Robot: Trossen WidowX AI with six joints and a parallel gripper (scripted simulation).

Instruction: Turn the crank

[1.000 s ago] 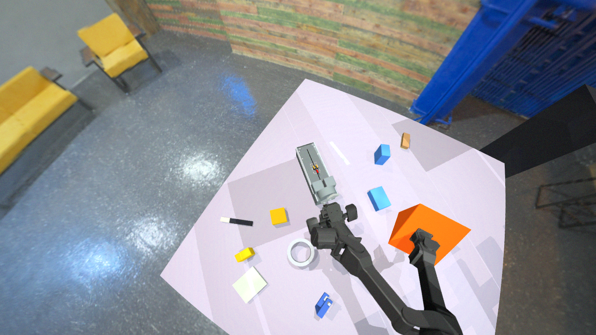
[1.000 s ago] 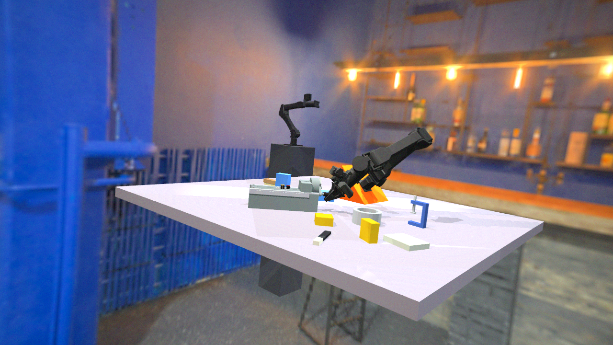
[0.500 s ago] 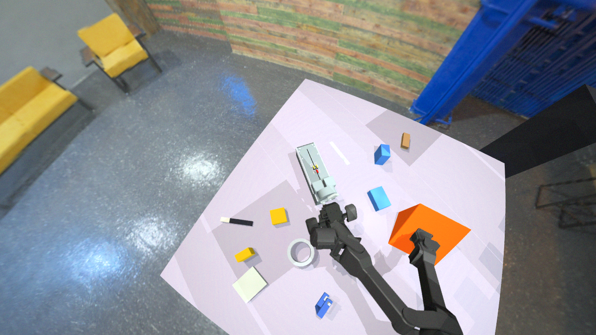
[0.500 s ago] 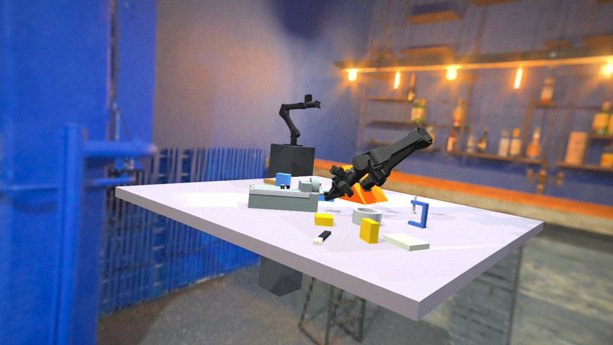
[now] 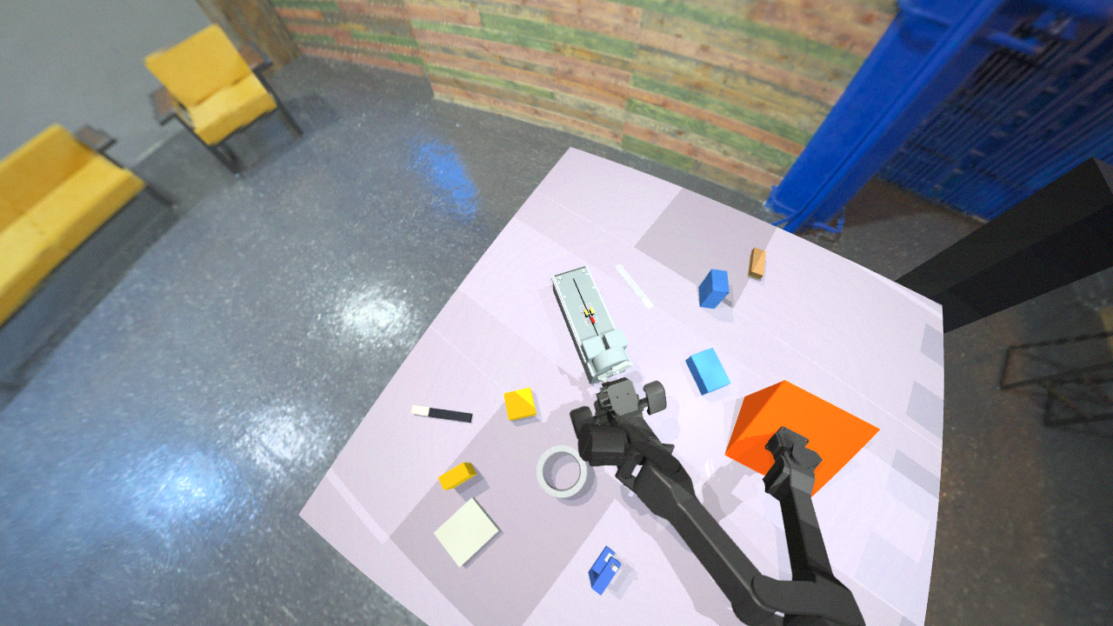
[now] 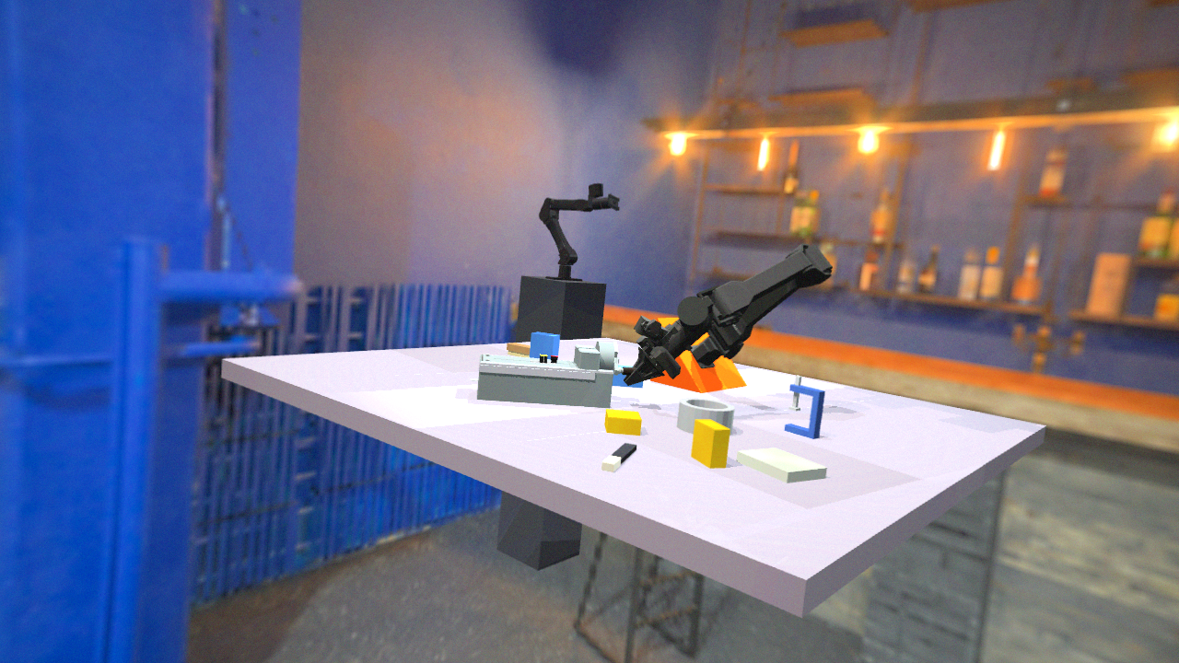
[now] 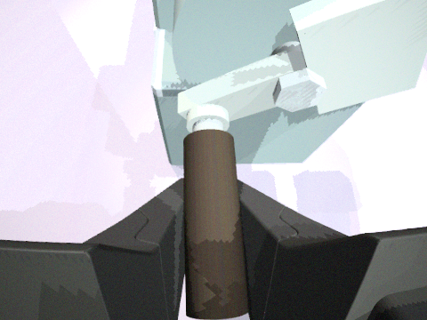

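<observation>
Now: gripper tip 9 cm short of the red pointer, 11 cm to the left of it and 3 cm below it. Also, from my gripper tip: brown crank handle: 1 cm behind, 1 cm to the left, 2 cm above; metal strip: 6 cm ahead, 29 cm to the right, 5 cm below; blue clamp: 16 cm behind, 31 cm to the left.
</observation>
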